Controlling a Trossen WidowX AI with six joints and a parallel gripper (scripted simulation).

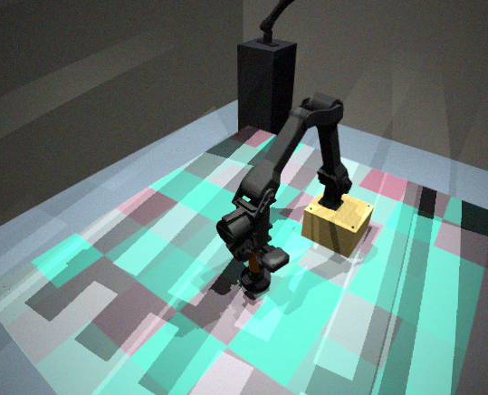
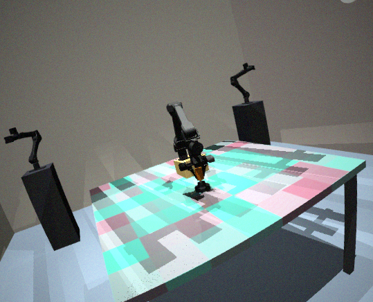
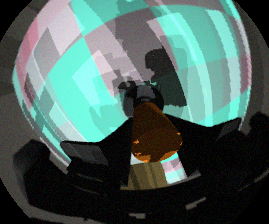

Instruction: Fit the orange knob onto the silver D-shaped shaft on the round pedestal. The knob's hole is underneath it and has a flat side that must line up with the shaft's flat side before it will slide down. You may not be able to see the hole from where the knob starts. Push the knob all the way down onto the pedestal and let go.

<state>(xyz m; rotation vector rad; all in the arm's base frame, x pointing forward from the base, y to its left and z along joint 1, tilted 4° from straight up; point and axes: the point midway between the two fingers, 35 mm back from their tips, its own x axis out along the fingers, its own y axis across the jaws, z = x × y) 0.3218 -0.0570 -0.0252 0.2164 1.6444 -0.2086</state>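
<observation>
My gripper tip is 4 cm above the dark round pedestal. From my gripper tip the other things lie so: orange knob 3 cm above.
</observation>
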